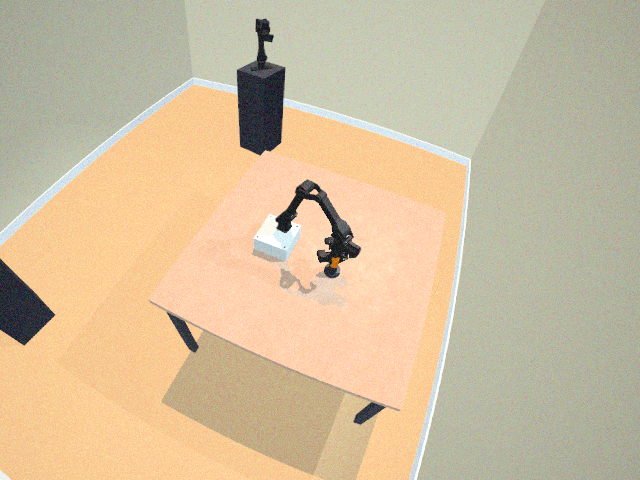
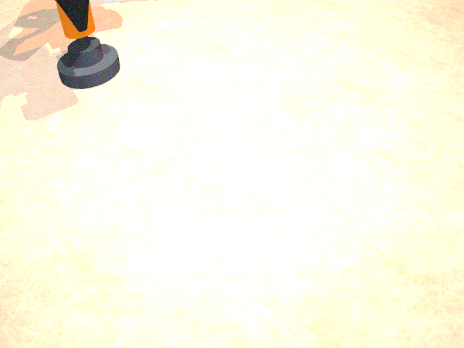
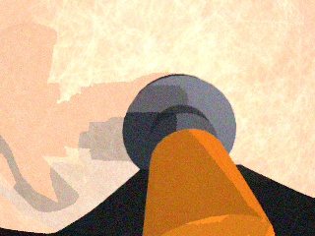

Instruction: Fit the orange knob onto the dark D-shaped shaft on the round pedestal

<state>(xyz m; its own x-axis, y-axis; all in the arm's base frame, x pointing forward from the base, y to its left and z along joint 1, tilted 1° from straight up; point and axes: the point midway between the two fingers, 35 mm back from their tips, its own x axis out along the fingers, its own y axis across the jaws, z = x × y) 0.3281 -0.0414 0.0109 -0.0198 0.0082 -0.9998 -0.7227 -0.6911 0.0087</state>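
Right now my gripper tip is 20 mm below the orange knob. The rest, counted from my gripper tip: round pedestal (40 mm below).
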